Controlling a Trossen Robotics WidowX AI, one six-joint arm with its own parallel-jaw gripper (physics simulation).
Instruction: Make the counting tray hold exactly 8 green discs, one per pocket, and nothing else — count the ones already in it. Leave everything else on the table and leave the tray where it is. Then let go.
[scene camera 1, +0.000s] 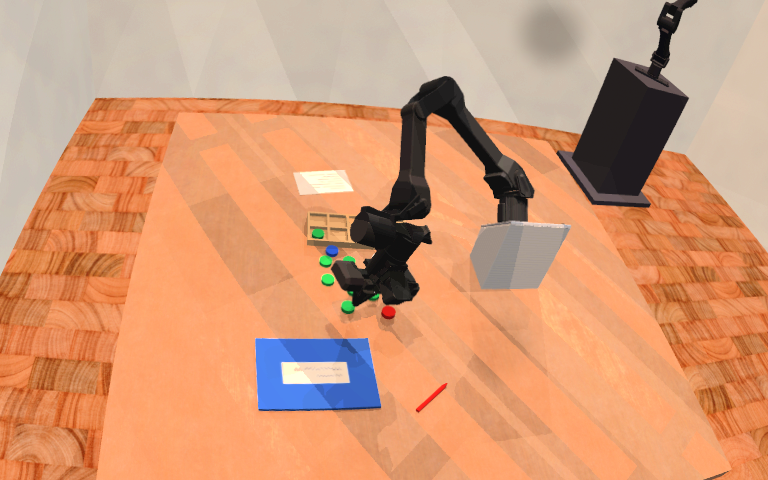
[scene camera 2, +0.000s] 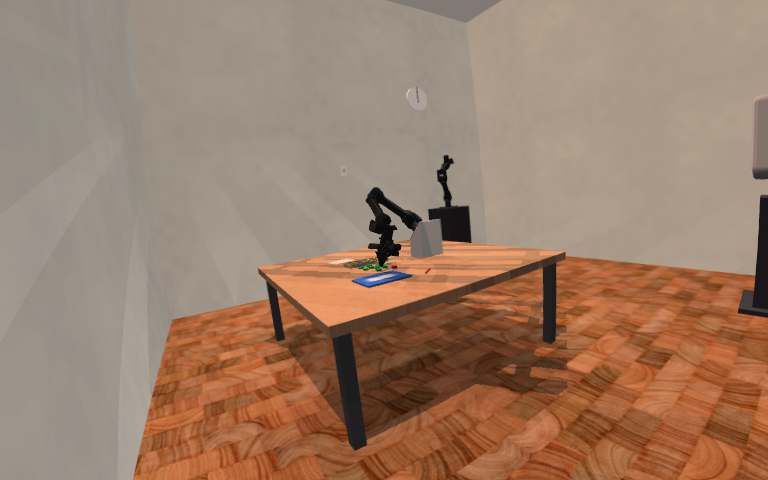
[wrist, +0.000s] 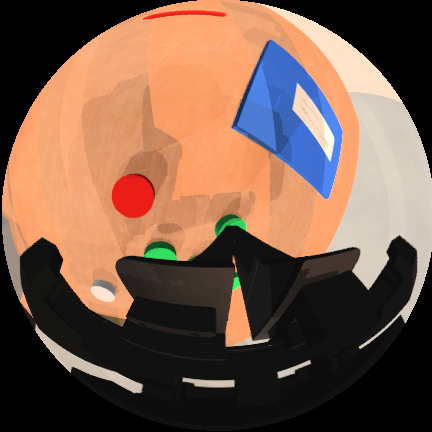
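Note:
The wooden counting tray (scene camera 1: 310, 220) lies behind the arm, its right part hidden. One green disc (scene camera 1: 317, 233) sits in its front left pocket. Several green discs lie loose on the table in front of it, among them ones at the left (scene camera 1: 325, 261), lower left (scene camera 1: 328, 279) and front (scene camera 1: 348, 307). My gripper (scene camera 1: 356, 300) (scene camera 2: 380, 263) (wrist: 230, 230) is shut with nothing between the fingers, low over the loose discs. In the wrist view one green disc (wrist: 230, 222) shows just past the fingertips and another green disc (wrist: 160, 250) to their left.
A blue disc (scene camera 1: 332, 250) lies by the tray and a red disc (scene camera 1: 388, 311) (wrist: 132, 195) to the right of my gripper. A small white disc (wrist: 102, 290) shows in the wrist view. A blue book (scene camera 1: 315, 373) (wrist: 289, 120), a red pen (scene camera 1: 431, 397), a white paper (scene camera 1: 323, 181) and the grey base box (scene camera 1: 517, 254) stand around.

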